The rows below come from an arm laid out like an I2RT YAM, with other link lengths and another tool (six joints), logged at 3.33 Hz.
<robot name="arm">
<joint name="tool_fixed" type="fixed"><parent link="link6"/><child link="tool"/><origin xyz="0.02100 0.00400 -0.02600" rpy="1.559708 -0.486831 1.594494"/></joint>
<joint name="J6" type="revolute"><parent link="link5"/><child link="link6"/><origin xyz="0.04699 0.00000 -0.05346"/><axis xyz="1 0 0"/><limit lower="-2.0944" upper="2.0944"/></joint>
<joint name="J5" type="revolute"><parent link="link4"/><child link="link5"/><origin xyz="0.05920 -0.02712 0.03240"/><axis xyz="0 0 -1"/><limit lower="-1.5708" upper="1.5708"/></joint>
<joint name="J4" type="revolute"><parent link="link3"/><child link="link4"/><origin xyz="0.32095 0.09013 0.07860"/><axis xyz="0 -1 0"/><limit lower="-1.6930" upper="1.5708"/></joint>
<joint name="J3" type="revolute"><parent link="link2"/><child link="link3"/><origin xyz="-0.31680 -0.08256 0.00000"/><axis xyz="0 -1 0"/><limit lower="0.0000" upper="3.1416"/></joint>
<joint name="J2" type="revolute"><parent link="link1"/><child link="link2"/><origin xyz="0.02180 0.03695 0.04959"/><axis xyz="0 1 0"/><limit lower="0.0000" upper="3.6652"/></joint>
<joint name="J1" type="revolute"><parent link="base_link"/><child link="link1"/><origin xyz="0.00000 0.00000 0.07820"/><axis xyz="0 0 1"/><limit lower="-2.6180" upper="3.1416"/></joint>
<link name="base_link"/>
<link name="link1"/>
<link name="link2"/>
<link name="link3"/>
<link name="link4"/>
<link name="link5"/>
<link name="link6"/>
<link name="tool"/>
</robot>
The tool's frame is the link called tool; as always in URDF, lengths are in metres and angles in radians.
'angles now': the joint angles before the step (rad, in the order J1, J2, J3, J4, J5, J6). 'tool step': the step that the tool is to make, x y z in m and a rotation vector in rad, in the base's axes. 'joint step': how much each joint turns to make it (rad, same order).
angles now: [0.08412, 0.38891, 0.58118, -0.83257, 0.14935, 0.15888]
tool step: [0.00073, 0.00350, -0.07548, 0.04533, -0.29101, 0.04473]
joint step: [0.00294, -0.36432, -0.32961, 0.25941, -0.04627, -0.00194]
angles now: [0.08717, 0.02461, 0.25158, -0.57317, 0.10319, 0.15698]
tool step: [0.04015, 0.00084, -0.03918, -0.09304, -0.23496, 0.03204]
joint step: [-0.00081, -0.01984, -0.21247, 0.43068, -0.00654, -0.11788]
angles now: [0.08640, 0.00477, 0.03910, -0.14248, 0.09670, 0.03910]
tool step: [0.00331, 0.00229, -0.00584, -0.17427, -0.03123, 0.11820]
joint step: [-0.00005, -0.00007, -0.02634, 0.05106, -0.10115, -0.18693]
